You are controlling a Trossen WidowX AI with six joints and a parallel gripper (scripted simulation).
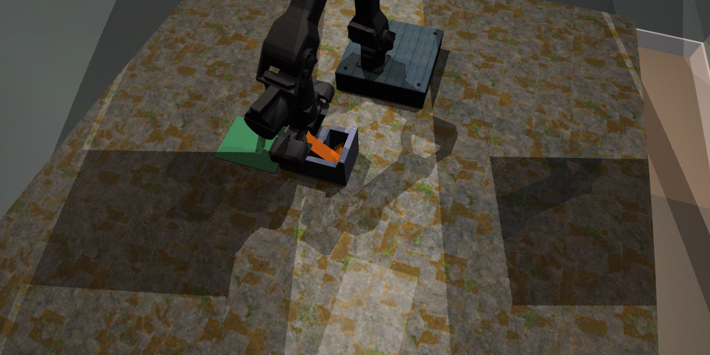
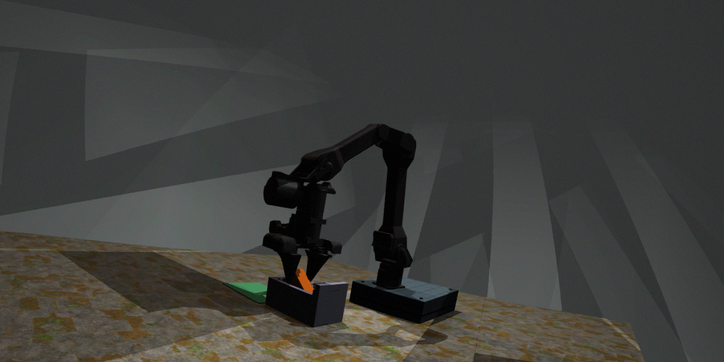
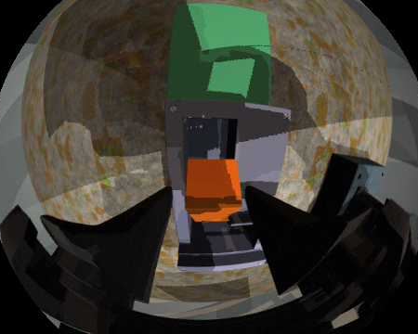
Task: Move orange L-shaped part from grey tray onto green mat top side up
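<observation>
The green mat lies 14 cm to the right of my gripper tip, 8 cm below it and 1 cm ahead of it. Round my gripper tip: orange L-shaped part 3 cm to the left, 3 cm below, 2 cm behind.
</observation>
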